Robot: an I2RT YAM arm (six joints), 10 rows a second.
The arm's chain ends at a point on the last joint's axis. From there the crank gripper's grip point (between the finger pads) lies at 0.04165 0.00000 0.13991 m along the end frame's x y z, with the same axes.
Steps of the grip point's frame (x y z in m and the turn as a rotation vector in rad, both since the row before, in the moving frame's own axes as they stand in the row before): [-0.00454 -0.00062 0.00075 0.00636 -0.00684 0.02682]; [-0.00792 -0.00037 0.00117 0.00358 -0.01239 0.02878]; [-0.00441 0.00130 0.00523 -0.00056 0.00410 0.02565]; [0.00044 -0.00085 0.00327 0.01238 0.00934 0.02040]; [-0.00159 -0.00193 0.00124 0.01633 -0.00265 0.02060]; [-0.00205 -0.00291 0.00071 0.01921 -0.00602 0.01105]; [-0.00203 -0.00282 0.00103 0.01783 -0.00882 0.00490]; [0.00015 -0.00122 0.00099 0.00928 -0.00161 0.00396]
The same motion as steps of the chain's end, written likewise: [-0.00358 -0.00083 0.00047 0.00636 -0.00684 0.02682]; [-0.00617 -0.00104 0.00066 0.00358 -0.01239 0.02878]; [-0.00497 0.00015 0.00540 -0.00056 0.00410 0.02565]; [-0.00087 0.00002 0.00367 0.01238 0.00934 0.02040]; [-0.00123 -0.00050 0.00114 0.01633 -0.00265 0.02060]; [-0.00122 -0.00068 0.00048 0.01921 -0.00602 0.01105]; [-0.00080 -0.00052 0.00069 0.01783 -0.00882 0.00490]; [0.00037 -0.00009 0.00093 0.00928 -0.00161 0.00396]
